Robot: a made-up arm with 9 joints. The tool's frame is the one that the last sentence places. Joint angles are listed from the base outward.
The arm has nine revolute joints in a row. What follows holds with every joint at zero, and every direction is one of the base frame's. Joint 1 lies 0.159 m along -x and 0.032 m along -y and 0.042 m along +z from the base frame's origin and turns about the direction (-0.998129, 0.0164, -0.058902). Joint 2 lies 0.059 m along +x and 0.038 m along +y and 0.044 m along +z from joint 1 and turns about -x. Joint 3 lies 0.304 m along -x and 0.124 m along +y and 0.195 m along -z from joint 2 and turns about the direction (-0.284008, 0.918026, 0.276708). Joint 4 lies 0.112 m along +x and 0.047 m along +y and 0.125 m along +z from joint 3 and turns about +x. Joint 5 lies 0.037 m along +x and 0.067 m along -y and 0.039 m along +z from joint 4 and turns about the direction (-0.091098, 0.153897, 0.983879). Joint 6 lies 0.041 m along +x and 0.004 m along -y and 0.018 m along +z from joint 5 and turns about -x. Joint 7 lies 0.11 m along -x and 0.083 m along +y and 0.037 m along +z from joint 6 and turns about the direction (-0.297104, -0.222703, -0.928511). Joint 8 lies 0.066 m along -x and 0.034 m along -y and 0.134 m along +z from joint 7 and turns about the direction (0.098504, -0.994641, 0.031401). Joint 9 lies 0.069 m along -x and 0.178 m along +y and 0.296 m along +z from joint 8 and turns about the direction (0.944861, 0.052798, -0.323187). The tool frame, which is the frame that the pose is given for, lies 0.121 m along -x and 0.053 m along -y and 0.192 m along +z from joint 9; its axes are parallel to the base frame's.
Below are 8 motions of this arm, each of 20 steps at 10 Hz.
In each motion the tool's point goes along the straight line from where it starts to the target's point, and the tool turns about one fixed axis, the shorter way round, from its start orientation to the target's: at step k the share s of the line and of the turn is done. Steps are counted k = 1, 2, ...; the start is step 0. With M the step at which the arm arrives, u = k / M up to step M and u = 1 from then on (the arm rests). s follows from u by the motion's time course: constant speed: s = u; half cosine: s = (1 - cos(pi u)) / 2; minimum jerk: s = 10 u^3 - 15 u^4 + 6 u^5.
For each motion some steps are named. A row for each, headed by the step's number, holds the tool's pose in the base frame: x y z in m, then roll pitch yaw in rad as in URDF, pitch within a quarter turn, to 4 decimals.
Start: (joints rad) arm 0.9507 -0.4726 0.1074 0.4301 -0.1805 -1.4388 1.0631 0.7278 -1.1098
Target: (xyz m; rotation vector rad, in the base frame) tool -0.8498 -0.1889 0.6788 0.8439 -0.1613 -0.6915
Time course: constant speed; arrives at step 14
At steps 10, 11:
10: -0.7174 -0.0989 0.6838 0.4574 0.1876 -0.7980
11: -0.7505 -0.1214 0.6825 0.5521 0.1782 -0.7658

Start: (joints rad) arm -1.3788 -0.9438 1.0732 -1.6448 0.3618 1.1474 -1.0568 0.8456 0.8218
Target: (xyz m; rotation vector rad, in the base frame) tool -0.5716 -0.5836 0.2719 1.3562 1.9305 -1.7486
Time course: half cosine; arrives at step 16
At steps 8, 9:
8: -0.5864 -0.5316 0.4750 -1.0634 0.1659 2.3466
9: -0.5835 -0.5417 0.4354 -1.2278 0.2696 2.4041

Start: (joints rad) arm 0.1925 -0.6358 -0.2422 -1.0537 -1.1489 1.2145 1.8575 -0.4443 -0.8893
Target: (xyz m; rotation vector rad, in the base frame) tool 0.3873 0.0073 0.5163 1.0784 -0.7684 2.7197
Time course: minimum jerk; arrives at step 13
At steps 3, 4, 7, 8, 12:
3: 0.4014 0.0094 0.2569 0.0812 -0.8720 2.5055
4: 0.4000 0.0092 0.2822 0.0082 -0.8743 2.5849
7: 0.3939 0.0083 0.3950 -0.3086 -0.8397 2.9306
8: 0.3918 0.0080 0.4338 -0.4070 -0.8122 3.0391
12: 0.3874 0.0073 0.5152 -0.5876 -0.7334 -3.0420

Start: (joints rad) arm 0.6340 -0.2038 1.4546 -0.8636 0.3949 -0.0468 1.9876 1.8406 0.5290
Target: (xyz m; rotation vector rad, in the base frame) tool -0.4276 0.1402 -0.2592 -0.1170 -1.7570 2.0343
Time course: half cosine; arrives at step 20
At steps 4, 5, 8, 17, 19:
4: -0.5885 -0.0680 -0.1694 -0.8214 0.1320 2.2261
5: -0.5794 -0.0563 -0.1744 -0.8477 0.1052 2.2493
8: -0.5440 -0.0105 -0.1942 -0.9559 0.0067 2.3461
17: -0.4373 0.1277 -0.2538 -1.3397 -0.2116 2.7008
19: -0.4287 0.1388 -0.2586 -1.3742 -0.2227 2.7332

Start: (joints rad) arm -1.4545 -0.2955 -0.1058 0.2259 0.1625 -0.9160 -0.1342 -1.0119 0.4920
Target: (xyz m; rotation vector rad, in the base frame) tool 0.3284 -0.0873 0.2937 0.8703 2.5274 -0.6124
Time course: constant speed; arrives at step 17
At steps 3, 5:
3: -0.0008 -0.3285 -0.2153 2.4919 -0.7416 1.0689
5: 0.0463 -0.2940 -0.1426 2.5110 -0.5006 1.2406

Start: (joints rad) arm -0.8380 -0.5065 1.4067 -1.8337 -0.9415 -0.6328 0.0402 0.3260 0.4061
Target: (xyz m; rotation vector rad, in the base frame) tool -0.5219 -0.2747 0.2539 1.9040 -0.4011 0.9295
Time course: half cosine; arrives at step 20
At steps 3, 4, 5, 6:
3: -0.8641 -0.0920 0.5096 0.6560 -0.8781 0.5312
4: -0.8493 -0.1000 0.4985 0.7127 -0.8833 0.5158
5: -0.8308 -0.1098 0.4848 0.7838 -0.8890 0.4958
6: -0.8092 -0.1213 0.4686 0.8679 -0.8945 0.4715

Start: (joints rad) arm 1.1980 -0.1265 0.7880 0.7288 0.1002 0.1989 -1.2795 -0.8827 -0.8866
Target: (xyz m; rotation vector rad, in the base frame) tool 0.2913 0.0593 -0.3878 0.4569 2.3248 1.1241
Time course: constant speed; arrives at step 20
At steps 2, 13, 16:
2: 0.2722 0.3545 -0.0326 1.4064 0.7106 2.6243
13: 0.2839 0.1741 -0.2497 1.8797 0.4586 2.6421
16: 0.2871 0.1249 -0.3089 1.9981 0.3912 2.6242

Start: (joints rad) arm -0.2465 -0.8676 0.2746 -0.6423 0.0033 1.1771 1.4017 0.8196 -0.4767
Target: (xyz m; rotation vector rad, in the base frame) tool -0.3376 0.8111 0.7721 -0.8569 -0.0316 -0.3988
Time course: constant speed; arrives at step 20
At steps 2, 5, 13, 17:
2: -0.4610 0.6511 -0.1350 -2.5335 -0.9827 1.0051
5: -0.4405 0.6778 0.0162 -2.0785 -1.0038 0.6013
13: -0.3856 0.7489 0.4194 -1.1969 -0.6658 -0.1374
17: -0.3582 0.7844 0.6209 -0.9682 -0.3997 -0.2826

